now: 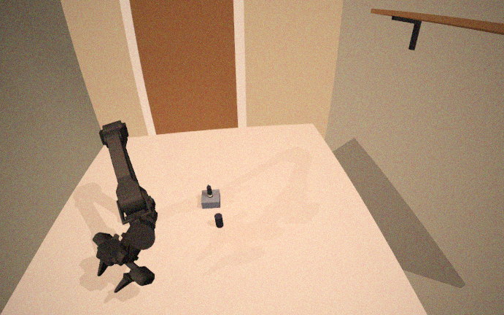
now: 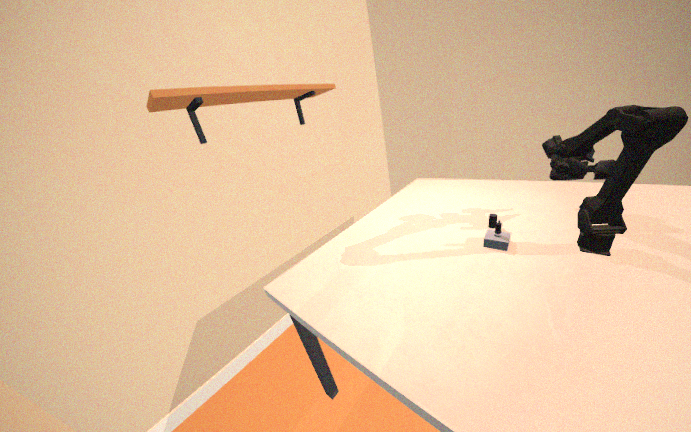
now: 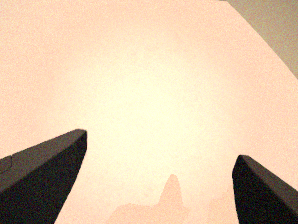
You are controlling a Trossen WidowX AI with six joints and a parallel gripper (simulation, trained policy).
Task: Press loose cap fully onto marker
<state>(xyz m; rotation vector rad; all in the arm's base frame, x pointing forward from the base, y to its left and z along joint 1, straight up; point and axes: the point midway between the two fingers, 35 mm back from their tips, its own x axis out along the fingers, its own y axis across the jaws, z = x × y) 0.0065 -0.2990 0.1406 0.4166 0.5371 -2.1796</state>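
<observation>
Right now the black marker cap is 290 mm ahead of my gripper tip, 280 mm to the left of it and 100 mm below it. Also, from my gripper tip: grey-blue holder block 400 mm to the left, 260 mm ahead, 110 mm below.
</observation>
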